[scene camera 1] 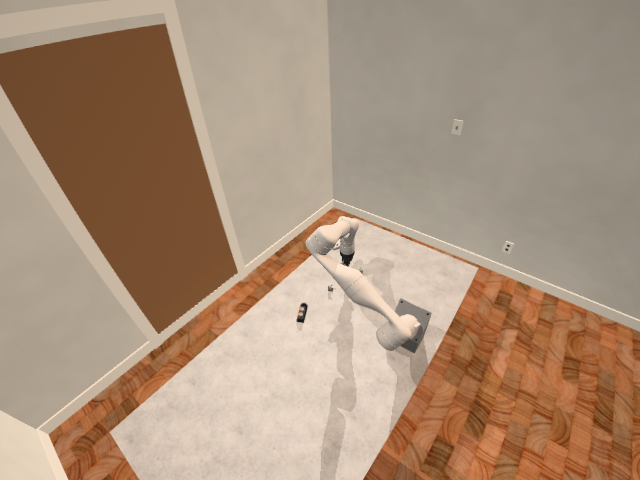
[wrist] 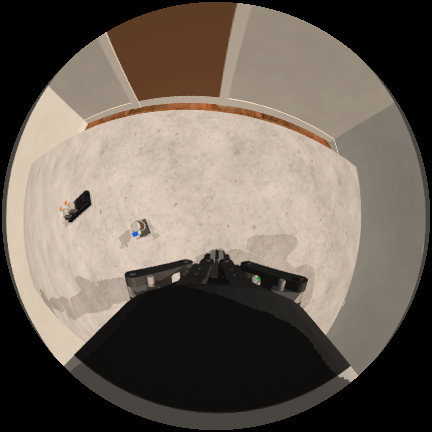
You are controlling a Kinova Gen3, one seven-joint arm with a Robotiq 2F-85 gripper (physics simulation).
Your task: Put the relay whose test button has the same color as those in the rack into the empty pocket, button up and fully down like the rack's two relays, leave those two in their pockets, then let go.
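Frame: origin at the arm's base, x right, y back, z down, level; metres.
Where they show: gripper, fingertip midpoint: point(wrist: 216, 257); arm's base, origin of the base link: point(scene camera 1: 408, 325).
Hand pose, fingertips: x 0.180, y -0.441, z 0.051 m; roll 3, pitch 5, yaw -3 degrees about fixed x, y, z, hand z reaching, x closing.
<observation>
Each offset is from my fingertips to the top centre of the thing. Level surfaces: height alone.
A black rack @[dz +0.050, dx -0.335, dy -0.047 m] point(scene camera 1: 303, 305) point(wrist: 84, 200) lies on the pale mat, with two pale relays with orange buttons side by side toward one end and an empty pocket at the other. A loose relay with a blue button @[dz +0.029, dx -0.126, dy -0.021 m] point(scene camera 1: 330, 288) point(wrist: 141, 228) stands between the rack and the gripper. A relay with a green button @[dz +0.029, dx +0.069, dy +0.049 m] point(scene camera 1: 360, 270) point(wrist: 257, 280) is on the gripper's other side, partly hidden by finger linkage in the wrist view. My gripper point(scene camera 1: 345, 264) point(wrist: 216, 257) points down, shut and empty, low over the mat. The loose orange-button relay cannot be made out; the gripper may hide it.
The pale mat @[dz +0.073 m] point(scene camera 1: 248, 382) point(wrist: 200, 165) carries the rack and relays. The arm's grey base plate point(scene camera 1: 422, 316) is at the mat's right side in the scene view. Walls and a brown door point(scene camera 1: 118, 155) point(wrist: 172, 50) stand beyond the wooden floor strip.
</observation>
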